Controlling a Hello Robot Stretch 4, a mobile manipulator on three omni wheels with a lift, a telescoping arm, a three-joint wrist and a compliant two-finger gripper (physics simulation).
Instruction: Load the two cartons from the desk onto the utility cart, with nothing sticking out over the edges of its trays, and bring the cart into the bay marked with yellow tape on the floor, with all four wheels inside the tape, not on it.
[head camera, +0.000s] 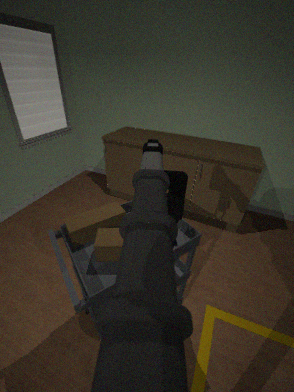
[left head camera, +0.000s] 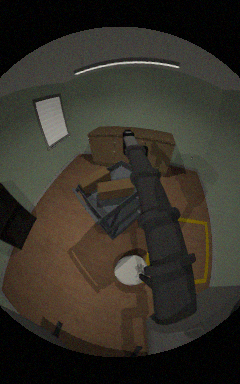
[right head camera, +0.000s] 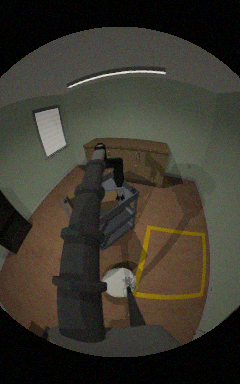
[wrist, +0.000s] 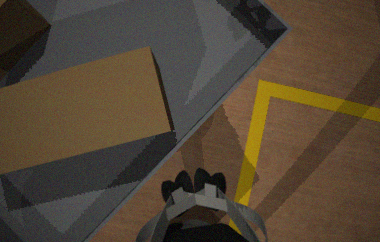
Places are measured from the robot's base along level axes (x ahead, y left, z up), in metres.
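Pixels of known places: gripper, fingertip midpoint: (right head camera: 119, 199) (wrist: 193, 182); robot's base, origin of the base link: (left head camera: 130, 269) (right head camera: 119, 281).
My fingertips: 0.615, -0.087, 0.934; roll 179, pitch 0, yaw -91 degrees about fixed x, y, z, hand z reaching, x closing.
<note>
Ahead of a thing's pixels: the offset from my fingertips to its top centre, as dx, dy, dz. "*": to the spot under its first point.
The grey utility cart (head camera: 63, 267) (right head camera: 136, 196) stands on the floor left of the yellow tape bay (head camera: 250, 326) (left head camera: 206, 250) (right head camera: 204, 265) (wrist: 254, 140), outside it. Its top tray @(* +0.238, -0.011, -0.168) (wrist: 175, 30) holds both cartons. One long carton @(+0.243, +0.381, -0.058) (head camera: 95, 222) (left head camera: 95, 179) lies along the far left side; whether it overhangs there I cannot tell. The other carton @(+0.103, +0.180, -0.058) (head camera: 108, 245) (left head camera: 116, 189) (wrist: 85, 110) lies beside it, its right corner close to the tray's rim in the wrist view. My gripper (right head camera: 120, 197) (wrist: 193, 182) is shut and empty, near the tray's right edge. My arm hides part of the cart.
A brown cabinet (head camera: 190, 145) (left head camera: 107, 150) (right head camera: 125, 145) stands against the back wall, beyond the cart. A dark piece of furniture (left head camera: 15, 220) (right head camera: 12, 225) stands at the left. A pale round disc (left head camera: 131, 270) (right head camera: 119, 282) shows low, near the bay's left side.
</note>
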